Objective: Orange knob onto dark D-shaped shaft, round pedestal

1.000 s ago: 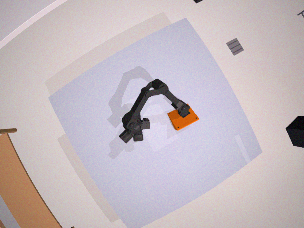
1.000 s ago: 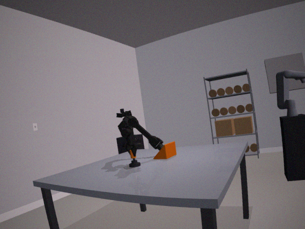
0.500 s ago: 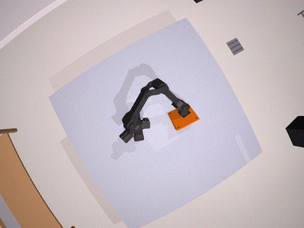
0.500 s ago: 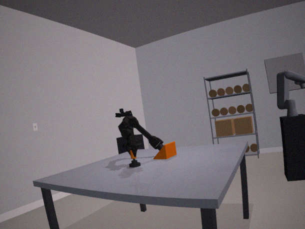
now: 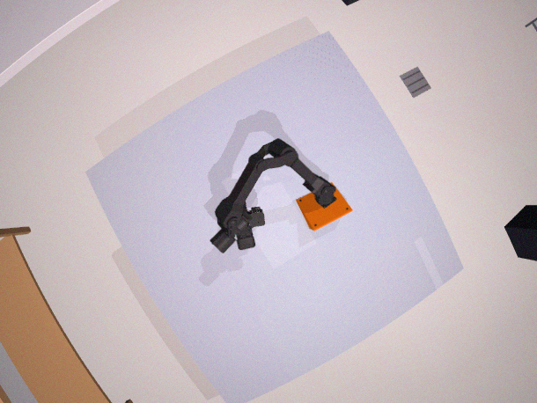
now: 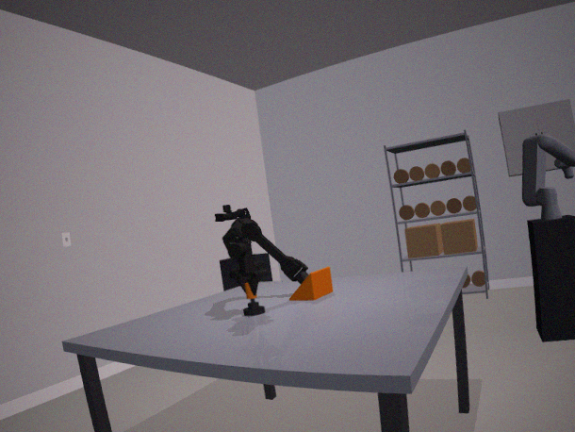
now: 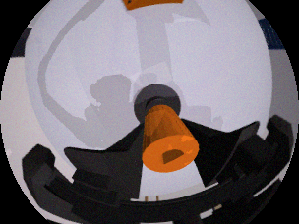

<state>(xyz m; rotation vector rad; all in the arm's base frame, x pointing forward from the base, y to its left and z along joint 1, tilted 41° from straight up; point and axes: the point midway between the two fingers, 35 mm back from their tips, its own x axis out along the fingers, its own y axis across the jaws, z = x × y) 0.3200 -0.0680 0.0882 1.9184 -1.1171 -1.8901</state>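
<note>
Right now my gripper tip is 2 cm below the orange knob. The rest, counted from my gripper tip: dark round pedestal 4 cm below.
</note>
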